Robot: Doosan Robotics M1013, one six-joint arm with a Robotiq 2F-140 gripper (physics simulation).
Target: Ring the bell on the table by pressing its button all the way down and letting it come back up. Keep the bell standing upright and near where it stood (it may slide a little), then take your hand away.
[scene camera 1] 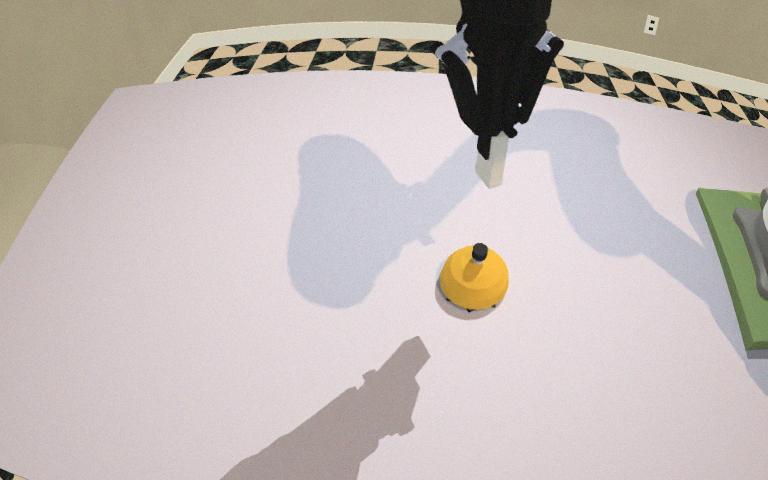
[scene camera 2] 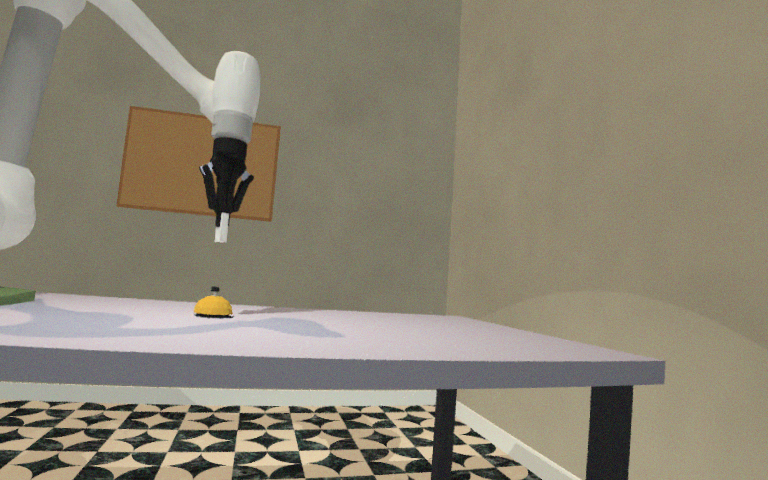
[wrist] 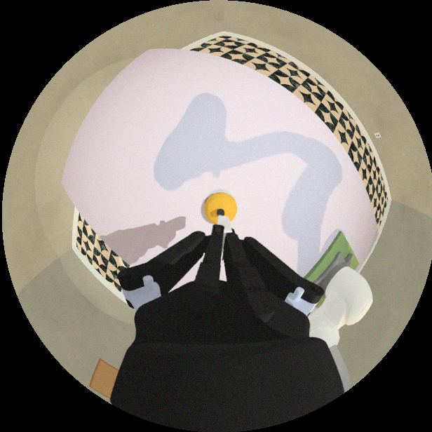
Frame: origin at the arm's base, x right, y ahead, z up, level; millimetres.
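Where they show: gripper, fingertip midpoint: (scene camera 1: 488,178) (scene camera 2: 220,242).
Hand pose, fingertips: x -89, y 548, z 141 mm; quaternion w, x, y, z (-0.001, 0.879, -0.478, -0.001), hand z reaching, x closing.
Note:
After its pixels a point has its place.
The bell (scene camera 1: 474,281) @(x -120, y 548, z 12 mm) (scene camera 2: 213,306) @(x -58, y 551, z -2 mm) (wrist: 220,202) is a yellow dome with a dark base, upright on the table (scene camera 1: 169,339) @(x -245, y 903, z -27 mm) (scene camera 2: 396,339) @(x 141, y 916, z -27 mm) (wrist: 125,125). Its black button (scene camera 1: 479,251) @(x -99, y 547, z 39 mm) (scene camera 2: 214,289) @(x -87, y 545, z 34 mm) (wrist: 220,212) stands up on a short stem at the top. My gripper (scene camera 1: 491,169) @(x -89, y 548, z 141 mm) (scene camera 2: 221,229) @(x -89, y 548, z 141 mm) (wrist: 221,224) is shut with no object between its fingers, its pale fingertips pointing down. In scene camera 2 it hangs above the bell with a clear gap over the button. In the wrist view the fingertips show right by the button's near side and cover a little of the dome.
A green slab (scene camera 1: 730,271) @(x -42, y 133, z -10 mm) (scene camera 2: 15,295) @(x -77, y 132, z -9 mm) (wrist: 327,257) lies at the table's side near the arm's base, with a grey base part (scene camera 1: 753,249) @(x -8, y 84, z 10 mm) on it. The white arm (scene camera 2: 236,84) @(x -37, y 553, z 493 mm) reaches over the table. A brown board (scene camera 2: 164,158) is on the wall behind.

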